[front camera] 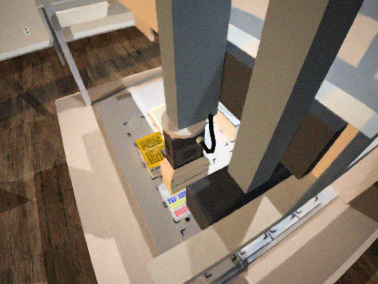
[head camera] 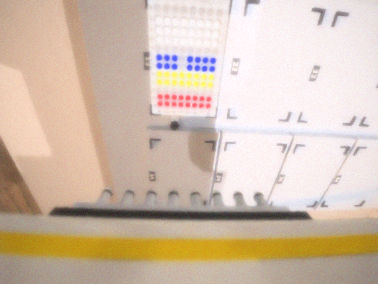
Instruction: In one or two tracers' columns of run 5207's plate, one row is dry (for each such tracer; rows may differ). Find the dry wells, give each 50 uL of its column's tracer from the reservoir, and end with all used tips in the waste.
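Note:
The plate (front camera: 164, 193) (head camera: 152, 95) shows two lines each of blue (head camera: 166, 62), yellow (head camera: 182, 79) and red wells (head camera: 181, 101). Both blue lines have a pale gap at the fourth place from the left in the head view; the yellow and red lines look unbroken. The pipetting head (front camera: 185, 174) is beyond the plate in the front view. Its row of bare grey nozzles (head camera: 173, 201) shows below the plate in the head view, with no tips visible. The plate gripper's dark body (front camera: 212, 200) hangs beside the head; its fingers are hidden. The yellow tip rack (front camera: 150, 142) stands left of the head.
A pale open-topped box (front camera: 226, 123) stands partly hidden behind the head in the front view; its contents are not clear. A cream-edged item (front camera: 156, 116) is behind the tip rack. A dark round knob (head camera: 174, 125) sits below the plate. Deck rails and corner marks surround it.

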